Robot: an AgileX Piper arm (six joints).
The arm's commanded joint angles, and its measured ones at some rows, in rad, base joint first. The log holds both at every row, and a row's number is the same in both.
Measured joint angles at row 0:
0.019 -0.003 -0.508 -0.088 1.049 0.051
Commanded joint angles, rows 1 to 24:
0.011 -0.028 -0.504 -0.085 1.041 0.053
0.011 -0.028 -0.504 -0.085 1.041 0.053
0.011 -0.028 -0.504 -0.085 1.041 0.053
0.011 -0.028 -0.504 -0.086 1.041 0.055
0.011 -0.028 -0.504 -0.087 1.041 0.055
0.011 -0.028 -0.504 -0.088 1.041 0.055
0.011 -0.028 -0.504 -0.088 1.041 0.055
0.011 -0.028 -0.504 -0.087 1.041 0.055
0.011 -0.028 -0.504 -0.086 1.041 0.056
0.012 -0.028 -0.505 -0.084 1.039 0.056
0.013 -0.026 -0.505 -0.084 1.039 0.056
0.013 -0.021 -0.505 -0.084 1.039 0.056
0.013 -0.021 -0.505 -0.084 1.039 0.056
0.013 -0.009 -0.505 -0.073 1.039 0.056
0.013 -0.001 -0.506 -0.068 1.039 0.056
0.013 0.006 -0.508 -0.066 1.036 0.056
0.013 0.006 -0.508 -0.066 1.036 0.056
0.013 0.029 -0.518 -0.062 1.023 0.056
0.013 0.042 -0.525 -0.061 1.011 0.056
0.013 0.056 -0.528 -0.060 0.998 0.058
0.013 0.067 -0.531 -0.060 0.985 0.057
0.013 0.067 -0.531 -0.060 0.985 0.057
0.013 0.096 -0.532 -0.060 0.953 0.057
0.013 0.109 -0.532 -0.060 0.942 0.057
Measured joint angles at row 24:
0.019 0.077 -0.523 -0.065 0.987 0.051
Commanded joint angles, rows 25 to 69:
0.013 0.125 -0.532 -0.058 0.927 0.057
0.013 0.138 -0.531 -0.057 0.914 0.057
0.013 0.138 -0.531 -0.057 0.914 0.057
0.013 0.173 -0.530 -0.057 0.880 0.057
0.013 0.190 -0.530 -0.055 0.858 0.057
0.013 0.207 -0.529 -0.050 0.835 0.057
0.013 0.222 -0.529 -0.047 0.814 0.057
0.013 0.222 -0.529 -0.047 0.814 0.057
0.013 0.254 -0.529 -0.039 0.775 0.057
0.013 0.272 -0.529 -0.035 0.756 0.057
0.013 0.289 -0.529 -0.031 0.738 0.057
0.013 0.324 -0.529 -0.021 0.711 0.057
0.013 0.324 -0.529 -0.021 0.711 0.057
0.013 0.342 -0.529 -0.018 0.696 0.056
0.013 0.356 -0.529 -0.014 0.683 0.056
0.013 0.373 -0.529 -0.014 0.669 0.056
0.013 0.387 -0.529 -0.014 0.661 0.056
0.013 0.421 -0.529 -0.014 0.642 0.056
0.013 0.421 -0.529 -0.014 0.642 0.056
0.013 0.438 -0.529 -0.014 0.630 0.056
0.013 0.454 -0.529 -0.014 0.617 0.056
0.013 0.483 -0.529 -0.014 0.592 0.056
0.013 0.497 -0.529 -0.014 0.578 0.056
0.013 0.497 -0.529 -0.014 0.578 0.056
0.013 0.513 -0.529 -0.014 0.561 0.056
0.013 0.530 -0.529 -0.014 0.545 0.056
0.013 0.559 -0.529 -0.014 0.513 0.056
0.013 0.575 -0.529 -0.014 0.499 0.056
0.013 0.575 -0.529 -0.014 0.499 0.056
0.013 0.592 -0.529 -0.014 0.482 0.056
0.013 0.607 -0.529 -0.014 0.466 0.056
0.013 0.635 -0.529 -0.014 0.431 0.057
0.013 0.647 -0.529 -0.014 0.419 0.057
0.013 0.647 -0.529 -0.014 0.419 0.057
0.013 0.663 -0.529 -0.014 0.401 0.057
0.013 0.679 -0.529 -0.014 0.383 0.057
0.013 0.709 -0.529 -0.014 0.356 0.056
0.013 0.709 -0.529 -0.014 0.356 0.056
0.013 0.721 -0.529 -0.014 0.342 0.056
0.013 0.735 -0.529 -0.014 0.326 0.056
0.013 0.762 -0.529 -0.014 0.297 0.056
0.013 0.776 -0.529 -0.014 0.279 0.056
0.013 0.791 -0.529 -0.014 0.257 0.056
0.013 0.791 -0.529 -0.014 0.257 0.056
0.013 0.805 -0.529 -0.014 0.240 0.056
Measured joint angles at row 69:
0.019 0.773 -0.523 -0.016 0.304 0.051
